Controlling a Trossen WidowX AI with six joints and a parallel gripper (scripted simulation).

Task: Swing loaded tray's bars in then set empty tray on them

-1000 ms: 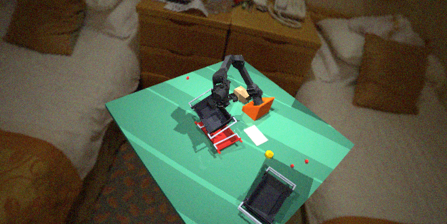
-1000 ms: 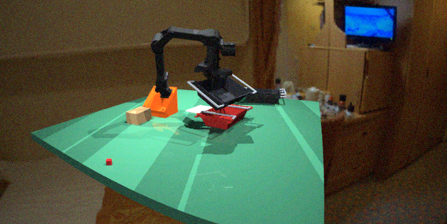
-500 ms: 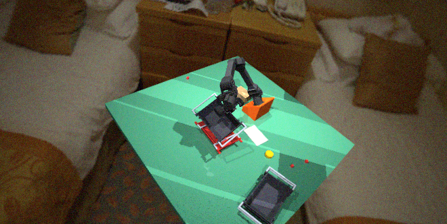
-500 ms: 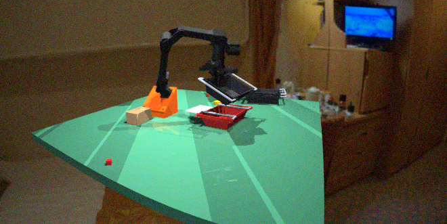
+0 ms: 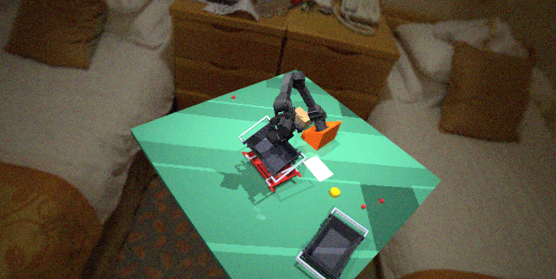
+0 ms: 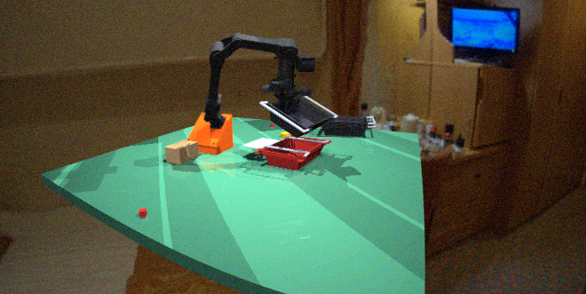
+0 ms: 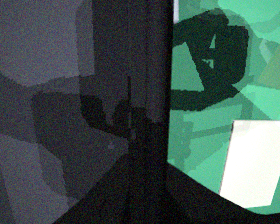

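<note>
My gripper tip is 70 mm short of the black tray and 10 mm to the left of it. From my gripper tip the other things lie so: tan block: 380 mm behind, 170 mm to the right, 150 mm below; yellow disc: 310 mm to the left, 170 mm below, 120 mm behind; white card: 180 mm below, 180 mm behind, 150 mm to the left.
</note>
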